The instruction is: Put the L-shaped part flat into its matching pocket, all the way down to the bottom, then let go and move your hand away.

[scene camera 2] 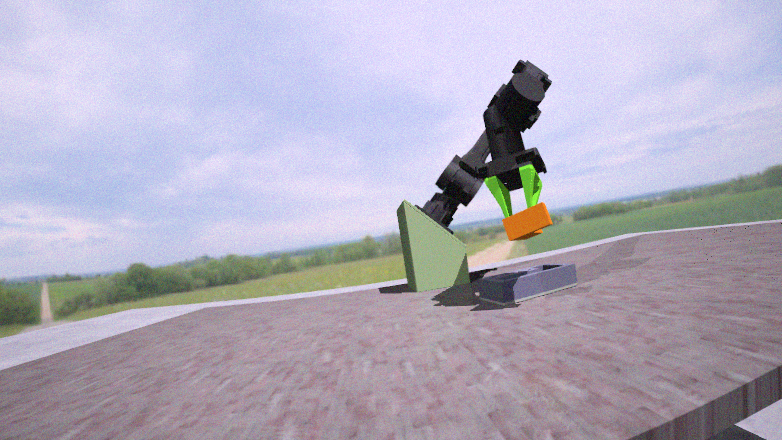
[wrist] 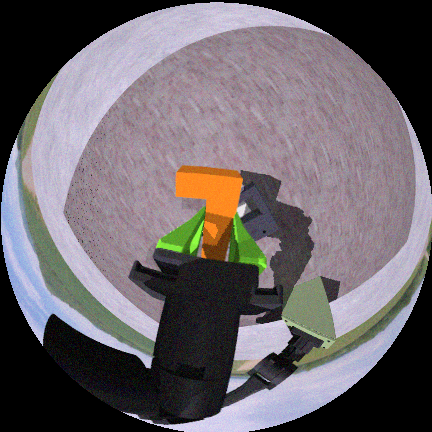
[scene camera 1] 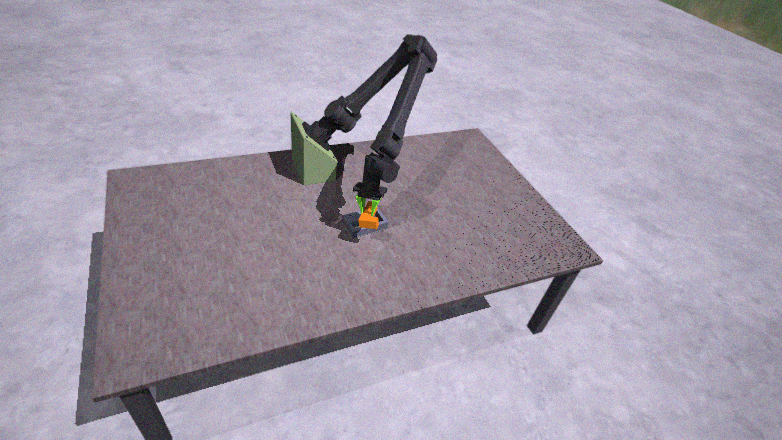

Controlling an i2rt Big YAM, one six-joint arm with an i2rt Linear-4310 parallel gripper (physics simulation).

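Frame: origin at the arm's base, x ahead, y left, z up, level; centimetres.
Seen in the pictures: gripper, fingertip midpoint: (scene camera 2: 522, 226) (wrist: 219, 212) (scene camera 1: 367, 215); arm's base at its link origin: (scene camera 2: 429, 225) (wrist: 307, 335) (scene camera 1: 315, 137).
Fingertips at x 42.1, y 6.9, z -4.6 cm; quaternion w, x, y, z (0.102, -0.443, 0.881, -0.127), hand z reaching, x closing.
Note:
Pixels of each thing's top centre, then the offset from my fingertips to it. Level surfaces: height alone.
- orange L-shaped part at its top centre: (wrist: 198, 228) (scene camera 2: 530, 206) (scene camera 1: 373, 209) dx +0.2, dy +1.8, dz +2.5 cm
- blue-grey pocket block at its top centre: (scene camera 2: 525, 271) (wrist: 231, 227) (scene camera 1: 365, 218) dx -6.1, dy +2.2, dz -7.3 cm
- table at its surface level: dz -11.0 cm
The orange L-shaped part (scene camera 1: 368, 221) (scene camera 2: 527, 221) (wrist: 220, 190) is held between the bright green fingers of my gripper (scene camera 1: 368, 207) (scene camera 2: 520, 210) (wrist: 219, 212), which is shut on its long arm. The part hangs in the air above the blue-grey pocket block (scene camera 1: 377, 228) (scene camera 2: 544, 281) (wrist: 265, 226), with a gap below it in scene camera 2. The block sits on the table. In the wrist view the part and the right finger hide some of the block, and a light patch shows in its opening. Scene camera 1 shows the part in front of the pocket, hiding much of it.
The table (scene camera 1: 229, 262) (scene camera 2: 328, 355) (wrist: 325, 125) carries the block. A pale green wedge-shaped mount (scene camera 1: 311, 161) (scene camera 2: 434, 254) (wrist: 310, 305) holds the arm's base behind and to the left of the block. The arm's dark shadow falls across the table beside the block.

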